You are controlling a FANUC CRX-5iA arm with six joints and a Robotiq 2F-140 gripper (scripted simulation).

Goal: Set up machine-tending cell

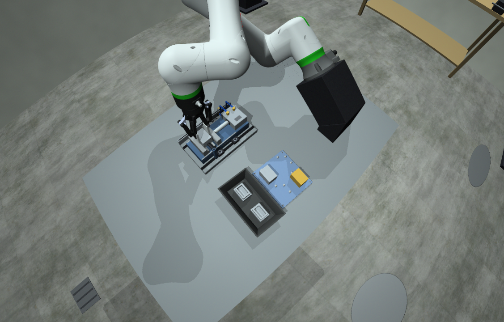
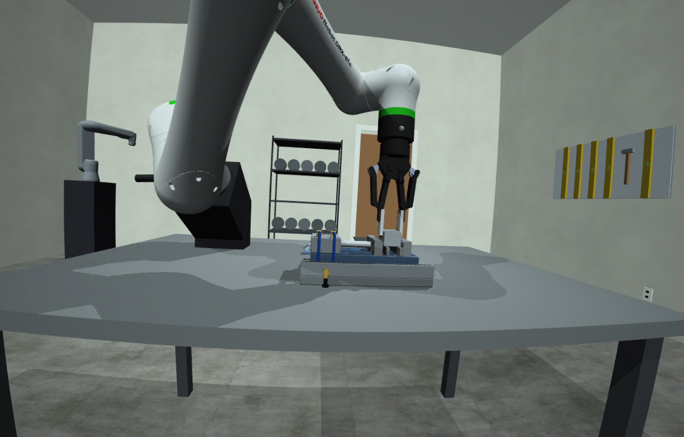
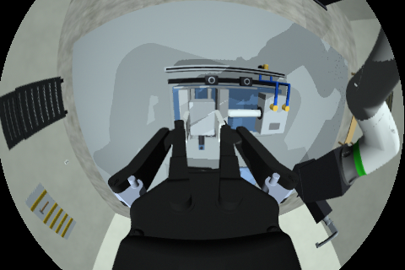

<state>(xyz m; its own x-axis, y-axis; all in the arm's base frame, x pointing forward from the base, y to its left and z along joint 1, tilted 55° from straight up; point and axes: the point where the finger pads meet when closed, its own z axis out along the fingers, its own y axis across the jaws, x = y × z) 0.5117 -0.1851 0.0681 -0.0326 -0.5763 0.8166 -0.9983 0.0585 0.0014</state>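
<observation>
Right now my hand is 4 cm above the aluminium blank. From my hand the other things lie so: brass blank (17 cm behind, 37 cm to the left, 11 cm below); then vise (7 cm behind, 10 cm below).
</observation>
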